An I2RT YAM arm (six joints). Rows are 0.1 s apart.
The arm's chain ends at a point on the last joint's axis. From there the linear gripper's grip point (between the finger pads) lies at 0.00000 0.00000 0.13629 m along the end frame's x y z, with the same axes.
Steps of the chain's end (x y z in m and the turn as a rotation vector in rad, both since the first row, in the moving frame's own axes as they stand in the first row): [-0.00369 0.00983 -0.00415 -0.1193 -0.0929 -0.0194]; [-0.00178 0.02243 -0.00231 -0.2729 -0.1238 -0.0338]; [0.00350 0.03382 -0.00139 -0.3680 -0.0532 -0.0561]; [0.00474 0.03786 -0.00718 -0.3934 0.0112 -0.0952]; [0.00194 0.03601 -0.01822 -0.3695 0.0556 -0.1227]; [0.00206 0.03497 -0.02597 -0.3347 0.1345 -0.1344]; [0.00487 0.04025 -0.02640 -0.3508 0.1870 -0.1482]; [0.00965 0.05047 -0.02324 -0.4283 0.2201 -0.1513]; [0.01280 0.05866 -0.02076 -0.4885 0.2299 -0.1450]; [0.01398 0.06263 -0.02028 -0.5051 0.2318 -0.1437]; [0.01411 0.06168 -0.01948 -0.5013 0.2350 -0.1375]
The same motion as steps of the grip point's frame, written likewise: [-0.01614 0.02615 -0.00570 -0.1193 -0.0929 -0.0194]; [-0.01777 0.05935 -0.00838 -0.2729 -0.1238 -0.0338]; [-0.00219 0.08300 -0.01070 -0.3680 -0.0532 -0.0561]; [0.00874 0.08995 -0.01759 -0.3934 0.0112 -0.0952]; [0.01237 0.08462 -0.02761 -0.3695 0.0556 -0.1227]; [0.02297 0.07825 -0.03473 -0.3347 0.1345 -0.1344]; [0.03309 0.08478 -0.03701 -0.3508 0.1870 -0.1482]; [0.04271 0.10417 -0.03871 -0.4283 0.2201 -0.1513]; [0.04723 0.11961 -0.04011 -0.4885 0.2299 -0.1450]; [0.04868 0.12554 -0.04076 -0.5051 0.2318 -0.1437]; [0.04900 0.12421 -0.03981 -0.5013 0.2350 -0.1375]
